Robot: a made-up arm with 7 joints. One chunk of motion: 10 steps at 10 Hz.
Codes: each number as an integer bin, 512 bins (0 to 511) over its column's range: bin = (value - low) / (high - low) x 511, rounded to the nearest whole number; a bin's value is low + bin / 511 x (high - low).
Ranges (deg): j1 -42..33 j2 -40..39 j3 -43..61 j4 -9..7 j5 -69..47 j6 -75..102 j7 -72..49
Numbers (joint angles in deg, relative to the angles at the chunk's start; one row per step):
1: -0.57 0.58 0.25 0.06 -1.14 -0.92 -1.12
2: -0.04 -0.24 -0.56 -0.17 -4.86 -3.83 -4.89
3: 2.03 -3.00 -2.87 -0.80 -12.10 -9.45 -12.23
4: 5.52 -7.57 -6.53 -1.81 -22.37 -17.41 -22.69
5: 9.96 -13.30 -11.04 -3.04 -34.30 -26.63 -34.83
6: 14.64 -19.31 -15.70 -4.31 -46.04 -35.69 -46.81
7: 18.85 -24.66 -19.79 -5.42 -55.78 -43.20 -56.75
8: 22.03 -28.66 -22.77 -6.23 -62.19 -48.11 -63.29
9: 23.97 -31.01 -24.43 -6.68 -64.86 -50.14 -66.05
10: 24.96 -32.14 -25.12 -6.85 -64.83 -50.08 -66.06
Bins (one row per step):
1: 282 262 213 289 299 214 299
2: 286 257 209 282 283 205 283
3: 300 239 197 262 251 189 252
4: 324 210 179 230 205 166 208
5: 354 173 157 190 153 140 157
6: 386 134 134 150 101 113 106
7: 415 99 114 114 58 92 64
8: 436 73 99 88 30 78 37
9: 449 58 91 74 18 72 25
10: 456 51 88 69 18 72 25

